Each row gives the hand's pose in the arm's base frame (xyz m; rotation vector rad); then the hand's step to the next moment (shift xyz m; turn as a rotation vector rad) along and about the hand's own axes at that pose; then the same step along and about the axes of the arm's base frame.
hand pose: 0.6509 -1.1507 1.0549 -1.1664 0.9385 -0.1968
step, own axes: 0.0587 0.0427 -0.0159 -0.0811 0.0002 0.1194
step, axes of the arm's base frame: 0.0114 -0.0271 -0.0683 0.0349 0.1302 0.0516
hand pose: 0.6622 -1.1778 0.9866 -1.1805 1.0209 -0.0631
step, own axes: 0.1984 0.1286 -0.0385 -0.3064 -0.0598 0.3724
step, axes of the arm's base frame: 0.0300 -0.0777 -0.2246 0.1054 0.4082 0.2416
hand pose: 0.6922 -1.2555 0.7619 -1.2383 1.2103 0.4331
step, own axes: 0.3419 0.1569 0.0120 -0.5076 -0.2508 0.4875
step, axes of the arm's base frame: 0.0057 -0.0493 -0.3731 0.2377 0.5104 0.4912
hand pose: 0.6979 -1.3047 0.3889 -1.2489 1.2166 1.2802
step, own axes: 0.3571 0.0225 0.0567 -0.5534 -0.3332 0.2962
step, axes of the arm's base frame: -0.0400 0.0498 -0.3566 0.3342 0.3256 0.5360
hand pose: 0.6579 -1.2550 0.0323 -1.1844 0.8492 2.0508
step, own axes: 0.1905 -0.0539 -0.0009 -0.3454 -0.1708 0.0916
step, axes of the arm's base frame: -0.0363 0.0680 -0.1824 0.2265 0.1086 0.3062
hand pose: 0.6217 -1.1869 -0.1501 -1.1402 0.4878 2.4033
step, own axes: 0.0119 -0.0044 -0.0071 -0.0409 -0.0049 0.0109
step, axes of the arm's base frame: 0.0001 0.0030 -0.0142 0.0188 0.0000 0.0382
